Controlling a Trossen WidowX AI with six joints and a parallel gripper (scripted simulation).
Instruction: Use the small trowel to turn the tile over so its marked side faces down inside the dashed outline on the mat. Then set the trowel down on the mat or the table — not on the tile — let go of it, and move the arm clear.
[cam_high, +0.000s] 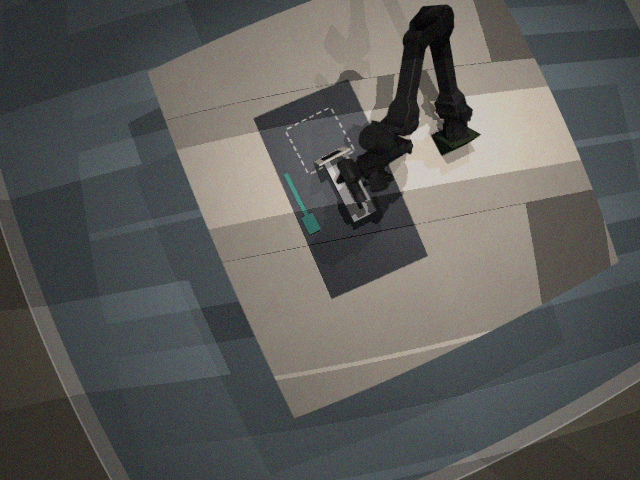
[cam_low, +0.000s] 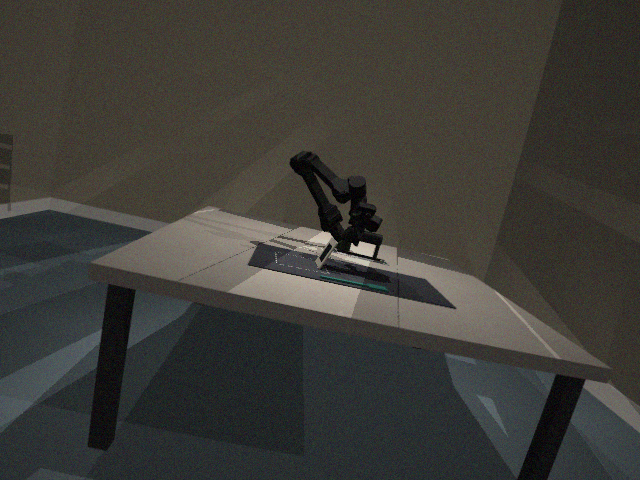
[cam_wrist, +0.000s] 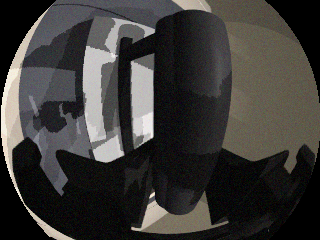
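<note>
The tile is 9 cm to the right of my gripper tip and 6 cm below it. The rest, counted from my gripper tip: teal trowel 12 cm ahead, 10 cm below, 3 cm to the left; then dark mat 13 cm below, 1 cm to the right, 1 cm behind.
</note>
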